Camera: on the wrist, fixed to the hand. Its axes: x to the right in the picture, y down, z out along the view.
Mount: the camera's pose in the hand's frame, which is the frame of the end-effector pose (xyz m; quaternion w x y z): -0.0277 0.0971 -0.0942 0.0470 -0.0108 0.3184 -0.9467
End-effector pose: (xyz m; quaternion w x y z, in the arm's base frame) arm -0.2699 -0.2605 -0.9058 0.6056 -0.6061 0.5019 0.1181
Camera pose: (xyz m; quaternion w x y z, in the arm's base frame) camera -0.3996 -0.3049 -0.9223 0.0261 0.5478 0.3587 0.7554
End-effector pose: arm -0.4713 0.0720 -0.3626 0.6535 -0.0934 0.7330 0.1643
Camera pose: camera -0.5892 0.1258 -0.3150 0.0481 0.7577 -0.1523 0.6328
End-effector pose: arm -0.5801 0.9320 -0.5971 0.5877 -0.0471 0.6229 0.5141
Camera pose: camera -0.7005 0.8967 -0.5393 0.3155 -0.7620 0.1663 -0.5405
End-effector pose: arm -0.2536 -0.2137 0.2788 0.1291 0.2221 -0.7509 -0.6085
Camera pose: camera -0.2030 -0.2652 0.3965 0.3285 -0.9136 -0.2226 0.0882
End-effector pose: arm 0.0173 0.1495 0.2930 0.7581 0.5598 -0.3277 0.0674
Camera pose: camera -0.0101 0.2763 0.3403 0.2098 0.3069 0.7552 -0.5398
